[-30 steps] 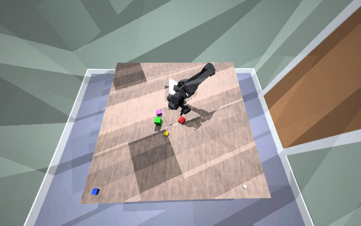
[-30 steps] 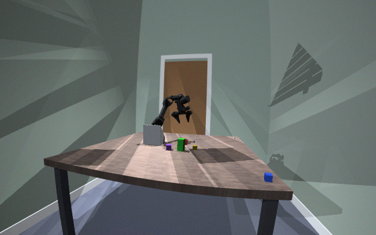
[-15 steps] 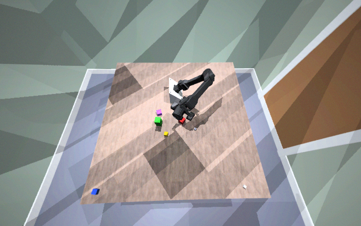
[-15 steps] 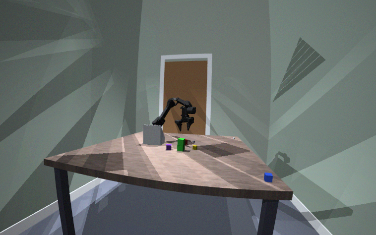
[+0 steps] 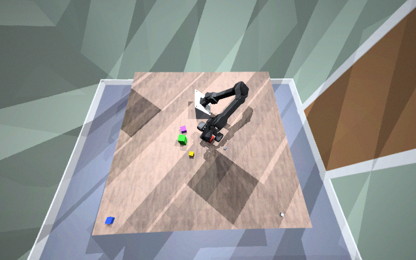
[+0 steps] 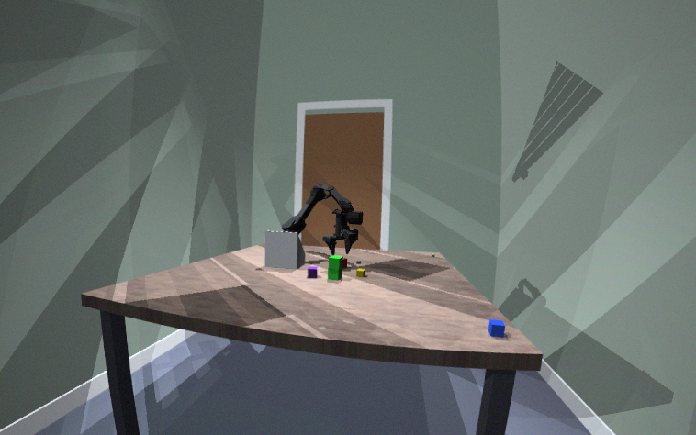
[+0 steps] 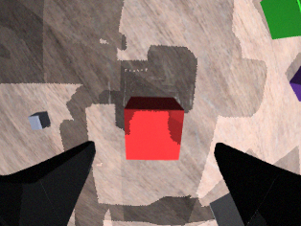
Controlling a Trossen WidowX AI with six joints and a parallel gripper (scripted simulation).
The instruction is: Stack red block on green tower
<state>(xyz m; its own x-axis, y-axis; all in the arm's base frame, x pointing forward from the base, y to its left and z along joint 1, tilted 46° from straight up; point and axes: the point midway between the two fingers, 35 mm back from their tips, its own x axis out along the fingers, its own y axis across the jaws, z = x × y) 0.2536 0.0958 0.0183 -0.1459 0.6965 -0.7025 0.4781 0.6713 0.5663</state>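
The red block is 4 cm below my gripper tip. Round my gripper tip: purple block: 5 cm behind, 21 cm to the right, 4 cm below; small white piece: 45 cm ahead, 50 cm to the left, 5 cm below; yellow block: 14 cm ahead, 12 cm to the right, 5 cm below.
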